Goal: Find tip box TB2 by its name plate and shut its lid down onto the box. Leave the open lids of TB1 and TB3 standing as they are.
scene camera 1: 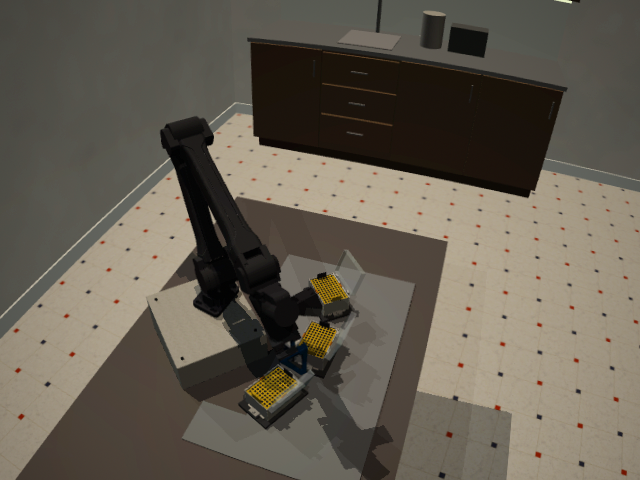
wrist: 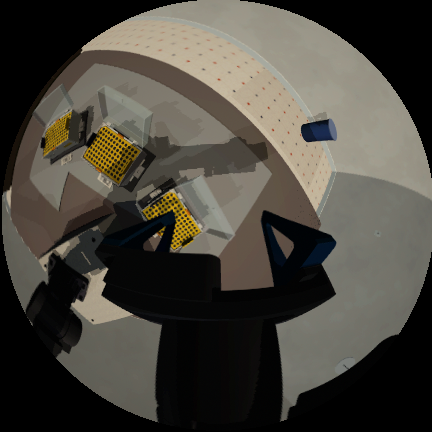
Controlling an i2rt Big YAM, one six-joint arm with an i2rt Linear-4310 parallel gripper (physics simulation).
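Pixels of known places: gripper, fingertip midpoint: (scene camera 1: pixel 298 363) (wrist: pixel 217 215); arm's base, origin of the base link: (scene camera 1: pixel 216 297) (wrist: pixel 67 277).
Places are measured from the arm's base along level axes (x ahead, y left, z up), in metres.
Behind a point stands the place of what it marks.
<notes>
Three tip boxes with yellow perforated racks have clear lids standing open. The far box (scene camera 1: pixel 329 293) @(z -0.060, x 0.254, y 0.226 m) (wrist: pixel 58 135) @(z -0.060, x 0.247, y 0.223 m) has its lid (scene camera 1: pixel 353 267) @(z 0.003, x 0.296, y 0.304 m) (wrist: pixel 52 106) behind it. The middle box (scene camera 1: pixel 318 339) @(z -0.060, x 0.305, y 0.044 m) (wrist: pixel 112 154) @(z -0.061, x 0.304, y 0.031 m) has its lid (scene camera 1: pixel 345 330) @(z 0.026, x 0.384, y 0.036 m) (wrist: pixel 126 114) @(z -0.015, x 0.375, y 0.041 m) up. The near box (scene camera 1: pixel 271 388) @(z -0.060, x 0.271, y -0.162 m) (wrist: pixel 172 220) has its lid (scene camera 1: pixel 305 381) @(z 0.023, x 0.364, y -0.155 m) (wrist: pixel 206 206) @(z -0.009, x 0.345, y -0.177 m) up. Name plates are too small to read, so I cannot tell which is TB2. My gripper (scene camera 1: pixel 298 356) @(z 0.086, x 0.345, y -0.157 m) (wrist: pixel 217 215) @(z 0.086, x 0.345, y -0.157 m) is open and empty, above and near the middle and near boxes; one finger overlaps the near box in the wrist view.
The boxes stand on a grey board (scene camera 1: pixel 385 320) @(z -0.117, x 0.435, y 0.251 m) (wrist: pixel 240 185) @(z -0.117, x 0.457, y -0.254 m) lying on a brown surface (scene camera 1: pixel 413 249) @(z -0.120, x 0.407, y 0.631 m). The arm's pale base block (scene camera 1: pixel 206 335) @(z -0.016, x 0.047, y -0.121 m) (wrist: pixel 100 300) @(z -0.007, x -0.016, y -0.105 m) is beside them. A dark cabinet (scene camera 1: pixel 434 124) stands at the back. A blue cylinder (wrist: pixel 319 130) shows farther off.
</notes>
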